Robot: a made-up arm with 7 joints.
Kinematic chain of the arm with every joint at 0, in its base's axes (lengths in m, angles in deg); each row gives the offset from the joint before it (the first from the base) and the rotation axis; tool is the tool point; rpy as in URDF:
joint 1: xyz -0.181 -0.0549 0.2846 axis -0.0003 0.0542 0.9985
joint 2: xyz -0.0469 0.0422 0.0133 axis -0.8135 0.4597 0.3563
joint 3: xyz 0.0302 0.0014 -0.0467 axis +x
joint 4: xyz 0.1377 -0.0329 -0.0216 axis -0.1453 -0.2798 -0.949
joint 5: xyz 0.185 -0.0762 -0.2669 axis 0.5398 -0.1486 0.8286
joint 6: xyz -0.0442 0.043 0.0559 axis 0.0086 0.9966 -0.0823
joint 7: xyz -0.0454 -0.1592 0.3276 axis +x
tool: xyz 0.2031 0.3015 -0.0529 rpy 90 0 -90
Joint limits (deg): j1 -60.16..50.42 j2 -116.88..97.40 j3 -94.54..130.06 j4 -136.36..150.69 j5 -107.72..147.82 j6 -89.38..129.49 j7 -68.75..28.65
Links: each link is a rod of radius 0.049 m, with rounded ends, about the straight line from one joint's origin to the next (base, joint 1, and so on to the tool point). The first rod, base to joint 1, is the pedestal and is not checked.
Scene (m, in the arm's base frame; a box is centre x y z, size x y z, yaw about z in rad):
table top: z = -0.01
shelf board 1: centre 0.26 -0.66 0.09 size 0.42 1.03 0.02 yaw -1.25
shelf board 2: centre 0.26 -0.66 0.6 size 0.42 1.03 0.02 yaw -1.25
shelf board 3: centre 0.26 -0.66 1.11 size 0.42 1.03 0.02 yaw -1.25
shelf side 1: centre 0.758 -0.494 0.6 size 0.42 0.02 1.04 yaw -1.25
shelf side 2: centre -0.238 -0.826 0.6 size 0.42 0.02 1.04 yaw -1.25
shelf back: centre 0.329 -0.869 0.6 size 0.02 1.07 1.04 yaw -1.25
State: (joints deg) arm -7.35 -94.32 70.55 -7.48 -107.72 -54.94 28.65
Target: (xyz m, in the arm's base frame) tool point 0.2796 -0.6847 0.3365
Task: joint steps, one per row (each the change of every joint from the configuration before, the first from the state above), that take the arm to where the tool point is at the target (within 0.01 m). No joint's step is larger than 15 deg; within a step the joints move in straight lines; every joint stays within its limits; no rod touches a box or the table.
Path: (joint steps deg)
1: 2.93 5.63 -2.96 -3.18 13.18 -2.84 -4.62
2: 2.93 5.63 -2.96 -3.18 13.19 -2.83 -4.62
3: 8.22 -4.39 -0.05 11.13 12.69 4.58 -2.78
4: 8.22 -4.40 -0.05 11.12 12.70 4.59 -2.77
5: 8.21 -4.40 -0.05 11.13 12.70 4.59 -2.78
6: 8.22 -4.39 -0.05 11.12 12.69 4.58 -2.78
7: -6.99 -3.25 -0.53 -1.67 -13.60 3.15 4.07
8: -7.00 -3.25 -0.54 -1.67 -13.60 3.14 4.07
9: -6.99 -3.25 -0.54 -1.67 -13.60 3.15 4.07
10: -7.00 -3.24 -0.54 -1.67 -13.61 3.14 4.07
11: -7.00 -3.25 -0.54 -1.67 -13.60 3.14 4.07

